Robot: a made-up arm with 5 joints.
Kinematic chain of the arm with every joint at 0, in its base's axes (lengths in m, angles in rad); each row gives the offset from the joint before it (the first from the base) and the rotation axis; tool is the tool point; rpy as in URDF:
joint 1: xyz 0.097 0 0.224 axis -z
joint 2: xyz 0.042 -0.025 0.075 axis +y
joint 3: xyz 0.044 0 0.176 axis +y
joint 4: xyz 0.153 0 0.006 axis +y
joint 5: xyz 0.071 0.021 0 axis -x
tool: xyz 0 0 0 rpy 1.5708 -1.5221 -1.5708
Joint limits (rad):
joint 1: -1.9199..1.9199
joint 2: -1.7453..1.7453
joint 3: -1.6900..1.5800
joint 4: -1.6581..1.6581
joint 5: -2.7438..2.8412
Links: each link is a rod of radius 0.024 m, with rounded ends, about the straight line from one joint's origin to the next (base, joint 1, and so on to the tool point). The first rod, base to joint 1, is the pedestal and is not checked.
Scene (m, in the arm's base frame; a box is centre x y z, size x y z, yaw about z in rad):
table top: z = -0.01
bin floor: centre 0.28 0.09 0 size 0.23 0.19 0.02 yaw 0.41
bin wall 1: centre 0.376 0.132 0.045 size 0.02 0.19 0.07 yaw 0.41
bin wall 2: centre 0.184 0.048 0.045 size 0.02 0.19 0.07 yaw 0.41
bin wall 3: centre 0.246 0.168 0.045 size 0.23 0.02 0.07 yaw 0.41
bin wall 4: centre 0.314 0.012 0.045 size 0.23 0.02 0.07 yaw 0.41
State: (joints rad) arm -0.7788 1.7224 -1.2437 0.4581 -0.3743
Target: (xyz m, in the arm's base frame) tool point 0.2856 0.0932 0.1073
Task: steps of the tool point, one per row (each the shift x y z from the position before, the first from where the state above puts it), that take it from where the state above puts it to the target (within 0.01 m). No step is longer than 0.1 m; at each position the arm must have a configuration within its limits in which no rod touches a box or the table.
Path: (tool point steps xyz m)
1: 0.0493 -0.0227 0.0549
2: 0.0402 -0.0354 0.0576
3: 0.0279 -0.0452 0.0587
4: 0.0137 -0.0514 0.0586
5: -0.0017 -0.0536 0.0569
6: -0.0078 0.0251 -0.0861
7: -0.0331 0.0173 -0.0779
8: -0.0522 0.0067 -0.0622
9: -0.0630 -0.0046 -0.0413
10: -0.0651 -0.0141 -0.0185

